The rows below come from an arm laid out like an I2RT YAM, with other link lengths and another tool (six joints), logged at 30 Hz.
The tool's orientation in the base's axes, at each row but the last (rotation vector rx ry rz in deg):
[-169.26 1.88 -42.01]
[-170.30 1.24 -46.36]
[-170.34 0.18 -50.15]
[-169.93 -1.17 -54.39]
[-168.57 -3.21 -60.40]
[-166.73 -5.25 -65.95]
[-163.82 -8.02 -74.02]
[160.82 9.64 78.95]
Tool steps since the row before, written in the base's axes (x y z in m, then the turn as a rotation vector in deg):
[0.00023 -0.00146 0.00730 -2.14 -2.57 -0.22]
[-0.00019 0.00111 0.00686 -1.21 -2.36 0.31]
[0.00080 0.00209 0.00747 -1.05 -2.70 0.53]
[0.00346 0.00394 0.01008 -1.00 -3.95 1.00]
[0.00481 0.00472 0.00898 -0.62 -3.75 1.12]
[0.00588 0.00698 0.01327 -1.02 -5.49 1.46]
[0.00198 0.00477 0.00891 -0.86 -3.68 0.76]
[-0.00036 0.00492 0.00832 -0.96 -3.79 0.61]
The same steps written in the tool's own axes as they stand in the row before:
[0.00367 0.00072 -0.00644 -1.88 2.57 -1.04]
[0.00327 -0.00154 -0.00594 -0.82 2.33 -1.01]
[0.00469 -0.00239 -0.00575 -0.56 2.67 -1.12]
[0.00869 -0.00409 -0.00608 -0.25 3.91 -1.51]
[0.00955 -0.00455 -0.00376 0.13 3.72 -1.36]
[0.01371 -0.00647 -0.00544 -0.02 5.44 -1.94]
[0.00836 -0.00427 -0.00423 -0.29 3.62 -1.29]
[0.00684 -0.00445 -0.00519 -0.48 3.71 -1.28]

